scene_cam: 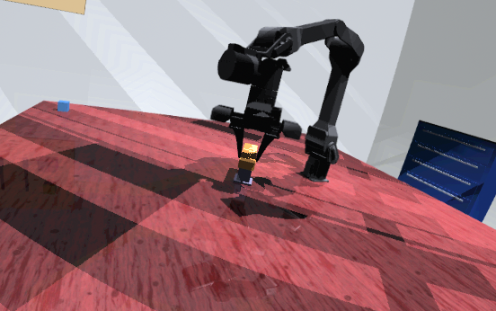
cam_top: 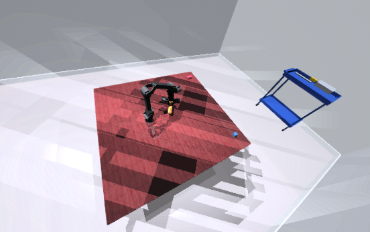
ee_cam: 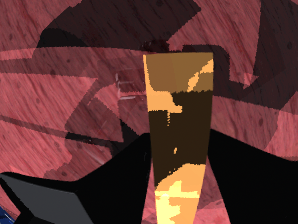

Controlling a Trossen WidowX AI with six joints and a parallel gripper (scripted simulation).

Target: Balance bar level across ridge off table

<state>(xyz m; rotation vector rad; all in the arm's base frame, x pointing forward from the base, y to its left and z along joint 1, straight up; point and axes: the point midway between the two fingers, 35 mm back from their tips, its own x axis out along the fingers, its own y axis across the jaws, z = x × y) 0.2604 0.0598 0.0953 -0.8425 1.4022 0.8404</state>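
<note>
My gripper tip is now 10 mm past the yellow bar and 30 mm to the left of it. From my gripper tip the other things lie so: pink block (480 mm ahead, 440 mm to the left, 40 mm below); blue cube (480 mm ahead, 560 mm to the right, 40 mm below).
</note>
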